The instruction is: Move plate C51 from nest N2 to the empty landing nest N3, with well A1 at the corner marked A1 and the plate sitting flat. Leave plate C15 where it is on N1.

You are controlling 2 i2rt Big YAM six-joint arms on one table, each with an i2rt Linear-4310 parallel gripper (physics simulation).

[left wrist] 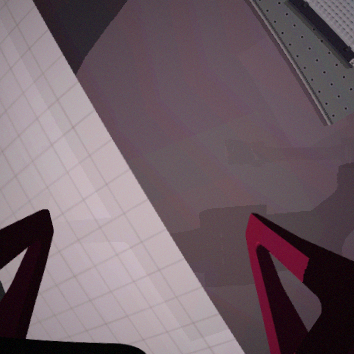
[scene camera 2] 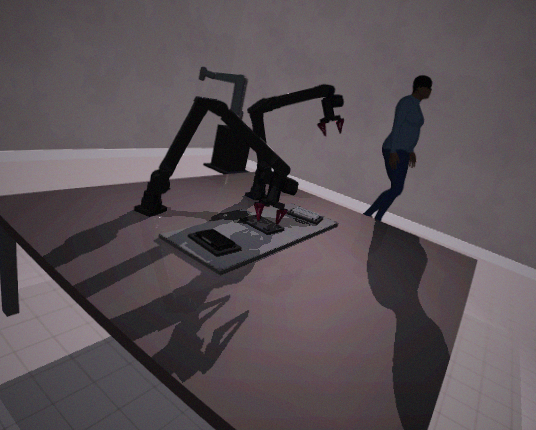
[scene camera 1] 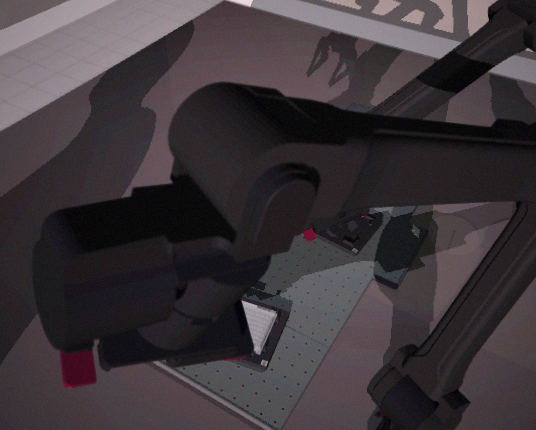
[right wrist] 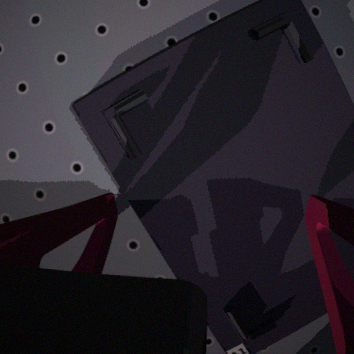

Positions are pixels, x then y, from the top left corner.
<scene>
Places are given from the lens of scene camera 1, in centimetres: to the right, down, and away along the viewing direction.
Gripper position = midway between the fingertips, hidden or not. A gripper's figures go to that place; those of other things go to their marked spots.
left gripper [scene camera 1: 132, 357]: -12, 12, 48
black nest [scene camera 1: 351, 237]: 17, 5, 115
</scene>
